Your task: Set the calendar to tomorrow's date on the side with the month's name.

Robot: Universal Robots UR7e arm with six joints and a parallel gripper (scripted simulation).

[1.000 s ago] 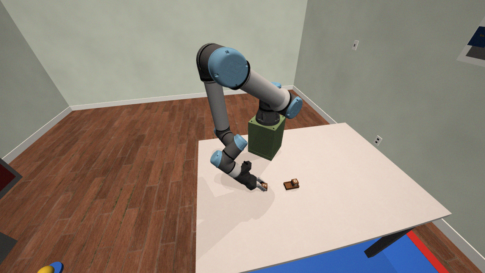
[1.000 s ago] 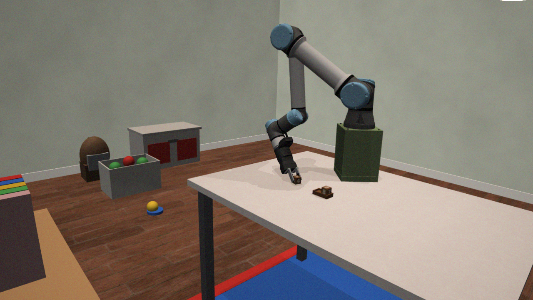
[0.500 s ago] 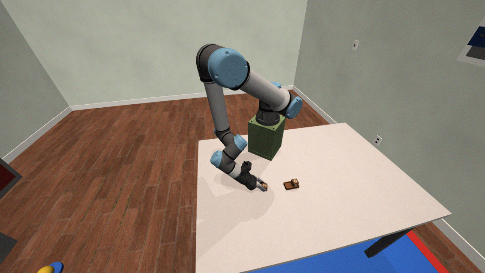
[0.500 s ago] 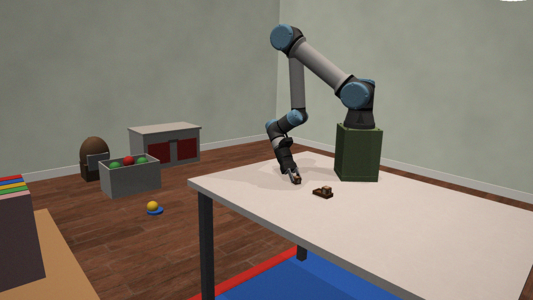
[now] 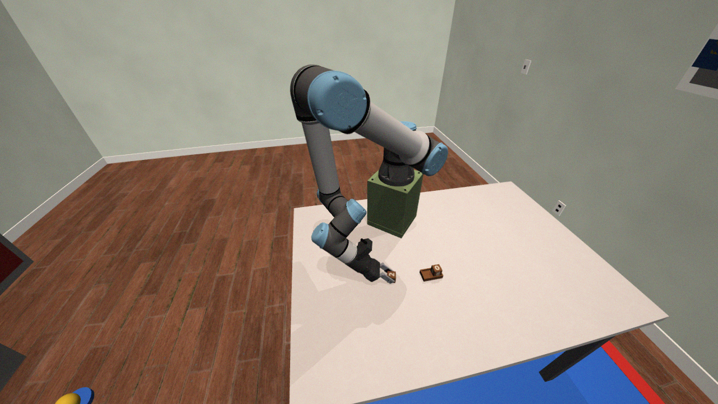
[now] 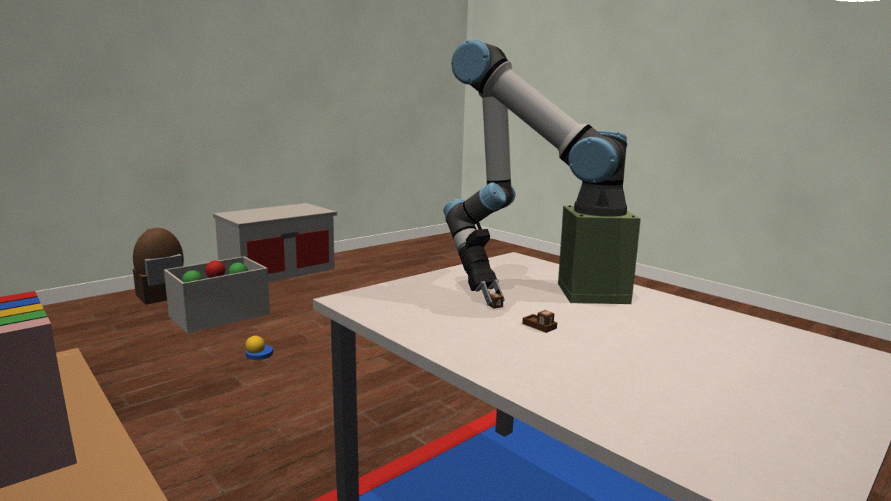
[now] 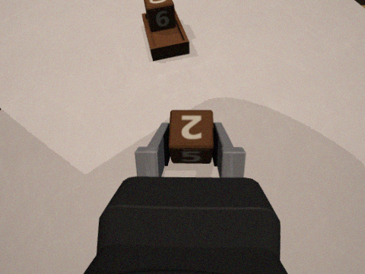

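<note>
The brown cube lies 10 mm to the left of my hand and 10 mm below it.
</note>
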